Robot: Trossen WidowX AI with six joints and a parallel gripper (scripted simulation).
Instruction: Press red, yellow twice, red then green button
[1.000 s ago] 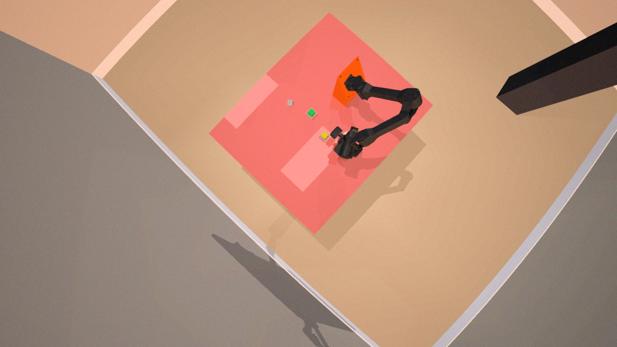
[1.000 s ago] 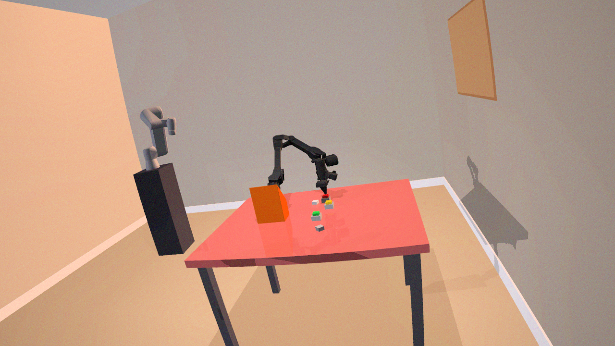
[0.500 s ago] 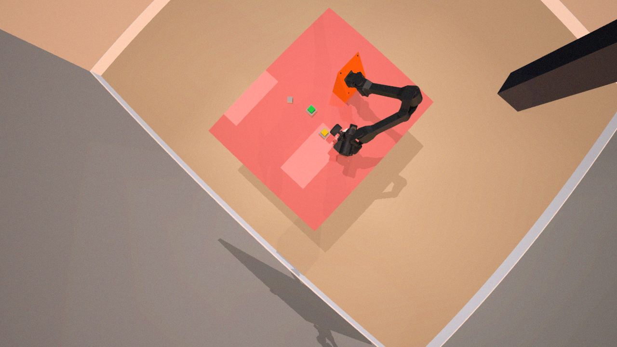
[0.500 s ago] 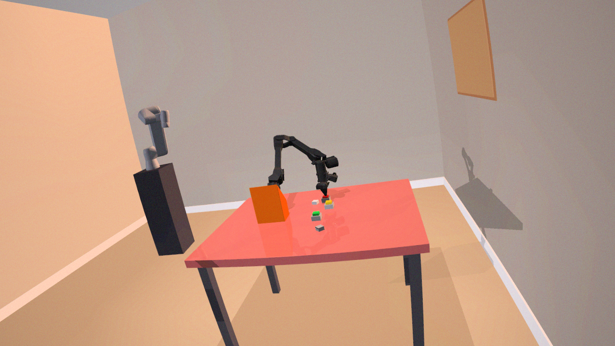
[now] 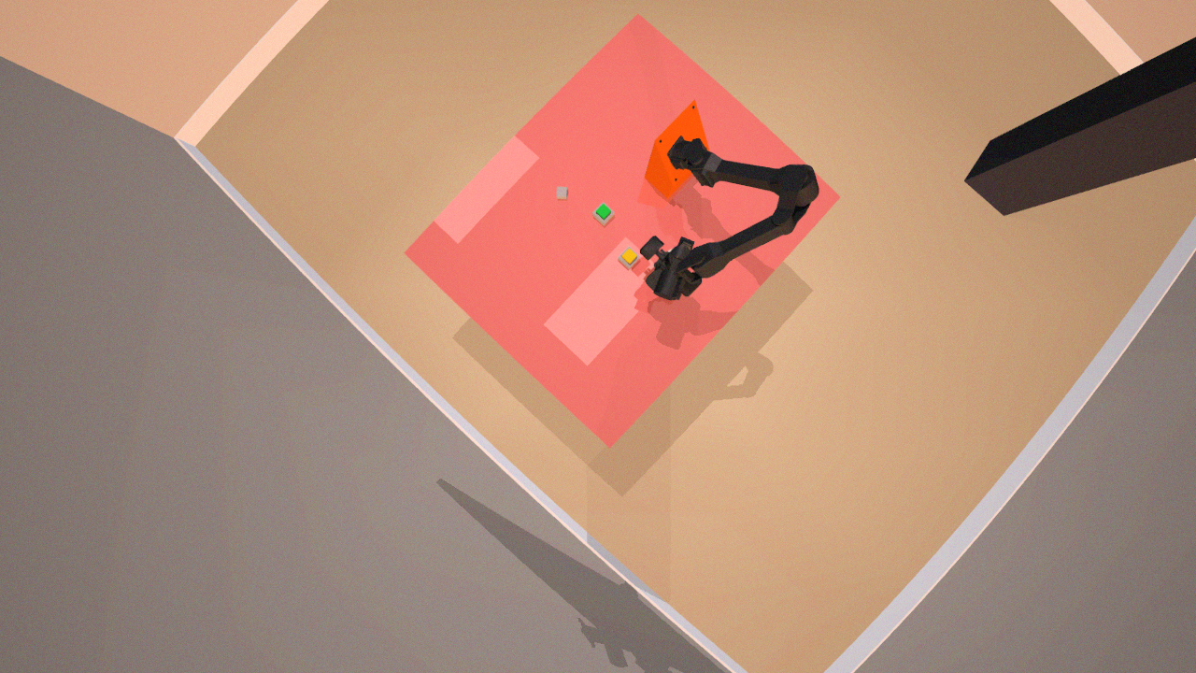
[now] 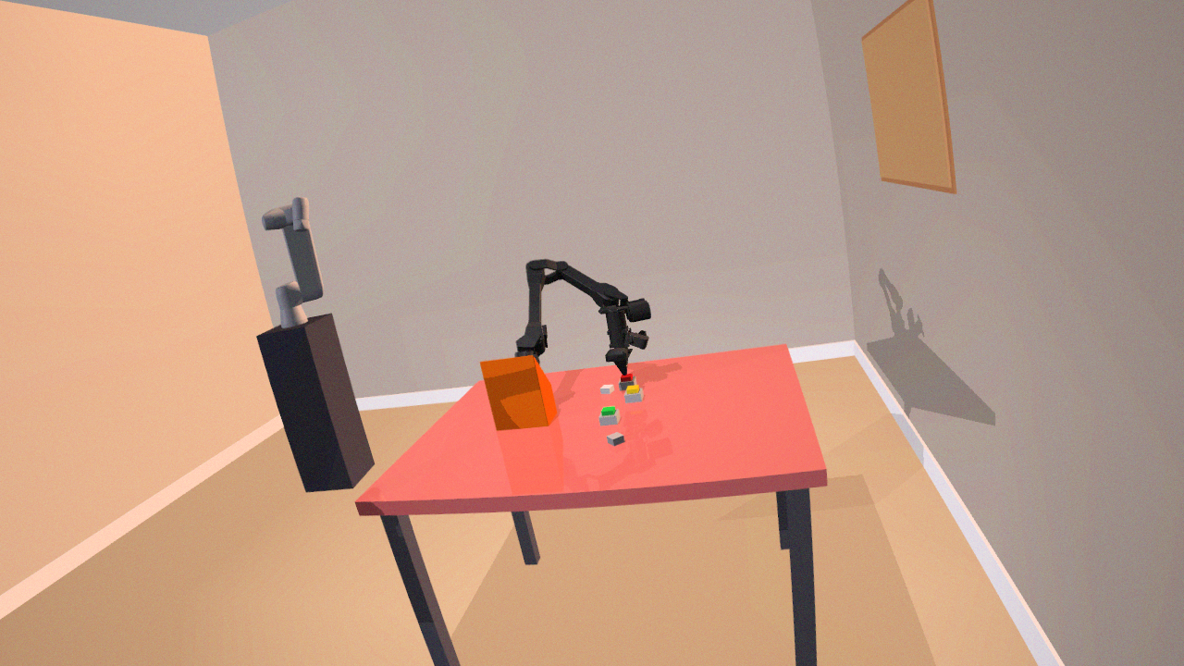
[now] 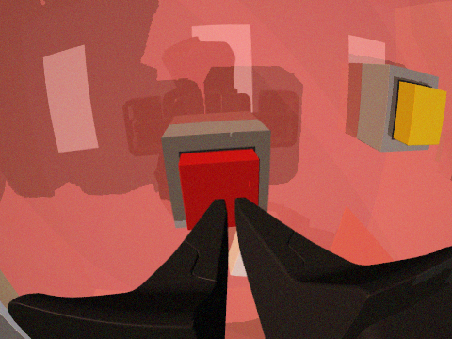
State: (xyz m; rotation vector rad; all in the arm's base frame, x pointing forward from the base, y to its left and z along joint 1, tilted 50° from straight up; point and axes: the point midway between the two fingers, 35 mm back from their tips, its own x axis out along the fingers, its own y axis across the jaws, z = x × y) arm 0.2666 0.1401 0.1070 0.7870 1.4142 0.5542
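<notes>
My gripper tip is now 10 mm above the red button. The rest, counted from my gripper tip: white block 60 mm behind, 10 mm to the right, 30 mm below; then green button 40 mm behind, 260 mm to the right, 10 mm below; then yellow button 30 mm ahead, 110 mm to the right, 10 mm below.
</notes>
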